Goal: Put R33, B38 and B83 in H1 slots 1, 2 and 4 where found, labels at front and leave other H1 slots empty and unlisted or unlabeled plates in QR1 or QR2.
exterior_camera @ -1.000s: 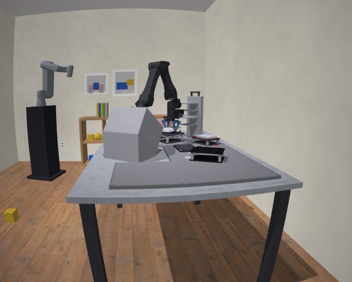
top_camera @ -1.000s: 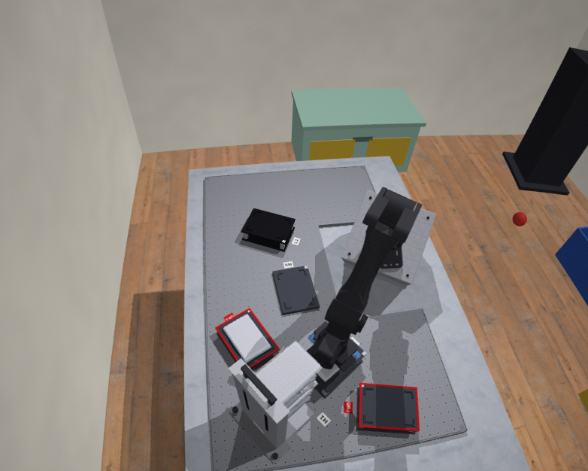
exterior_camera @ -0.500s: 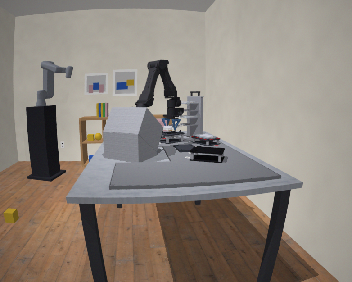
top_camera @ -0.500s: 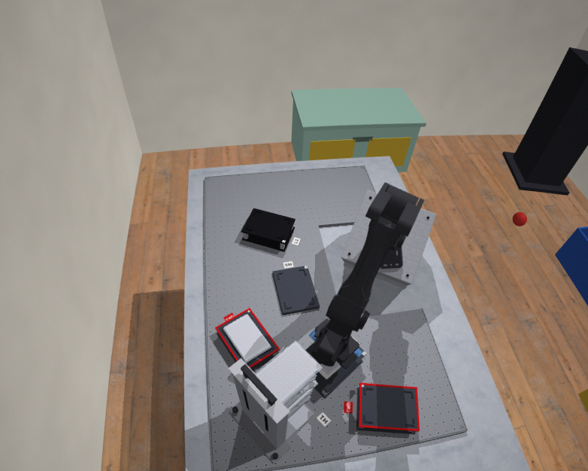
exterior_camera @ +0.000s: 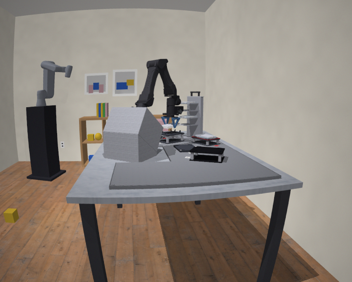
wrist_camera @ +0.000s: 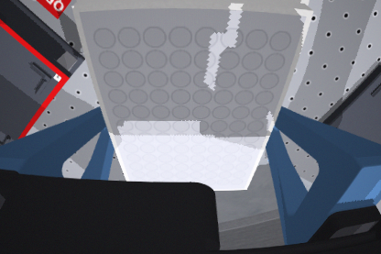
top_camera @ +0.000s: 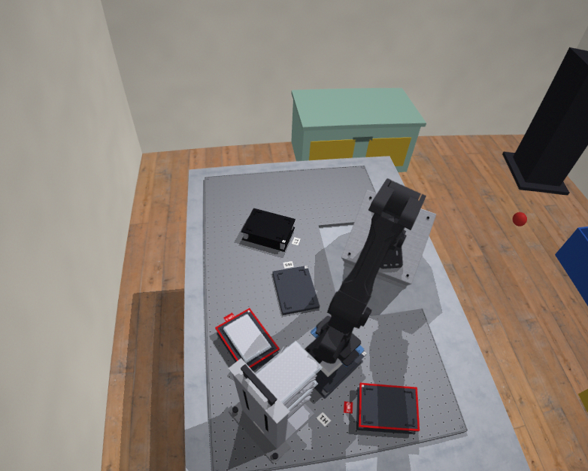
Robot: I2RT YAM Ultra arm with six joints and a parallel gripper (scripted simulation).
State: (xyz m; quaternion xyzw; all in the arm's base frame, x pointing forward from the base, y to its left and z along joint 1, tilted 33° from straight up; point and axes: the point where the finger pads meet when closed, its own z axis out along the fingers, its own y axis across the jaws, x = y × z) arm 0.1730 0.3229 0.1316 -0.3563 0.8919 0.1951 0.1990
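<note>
Now: hand 50 mm above the regrip nest RG. Round my hand: H1 deck label: 10 mm ahead, 160 mm to the left, 110 mm below; then RG label: 70 mm behind, 80 mm to the right, 110 mm below; then white 96-well plate: 10 mm above.
</note>
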